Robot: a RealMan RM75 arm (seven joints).
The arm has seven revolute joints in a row. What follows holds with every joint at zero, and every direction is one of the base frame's. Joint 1 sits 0.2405 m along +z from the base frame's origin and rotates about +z. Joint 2 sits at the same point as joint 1 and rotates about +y. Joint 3 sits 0.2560 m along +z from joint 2 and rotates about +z. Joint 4 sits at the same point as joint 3 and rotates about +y. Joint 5 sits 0.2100 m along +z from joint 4 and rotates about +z. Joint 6 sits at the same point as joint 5 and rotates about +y. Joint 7 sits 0.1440 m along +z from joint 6 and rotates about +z. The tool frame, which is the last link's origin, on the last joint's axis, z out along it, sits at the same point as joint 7; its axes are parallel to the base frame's.
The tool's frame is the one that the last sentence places.
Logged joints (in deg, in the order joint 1, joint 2, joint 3, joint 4, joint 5, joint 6, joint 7), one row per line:
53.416, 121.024, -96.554, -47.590, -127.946, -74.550, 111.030
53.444, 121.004, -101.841, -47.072, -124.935, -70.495, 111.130
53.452, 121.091, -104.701, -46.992, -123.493, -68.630, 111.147
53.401, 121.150, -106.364, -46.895, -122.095, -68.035, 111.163
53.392, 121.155, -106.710, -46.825, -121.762, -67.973, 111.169
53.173, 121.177, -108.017, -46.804, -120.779, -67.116, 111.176
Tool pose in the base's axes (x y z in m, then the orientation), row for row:
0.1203, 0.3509, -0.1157, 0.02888, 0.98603, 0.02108, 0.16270
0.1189, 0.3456, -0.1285, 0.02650, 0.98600, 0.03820, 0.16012
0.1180, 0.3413, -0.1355, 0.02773, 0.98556, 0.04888, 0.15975
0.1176, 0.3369, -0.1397, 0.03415, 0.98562, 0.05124, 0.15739
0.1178, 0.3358, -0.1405, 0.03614, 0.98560, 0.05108, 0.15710
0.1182, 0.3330, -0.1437, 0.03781, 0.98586, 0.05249, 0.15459
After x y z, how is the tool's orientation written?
As a quaternion, w x y z.
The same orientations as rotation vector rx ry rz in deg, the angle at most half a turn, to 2 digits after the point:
174.29, 3.73, 28.76
174.55, 6.76, 28.35
174.34, 8.65, 28.26
173.65, 9.03, 27.73
173.44, 8.99, 27.65
173.31, 9.23, 27.18

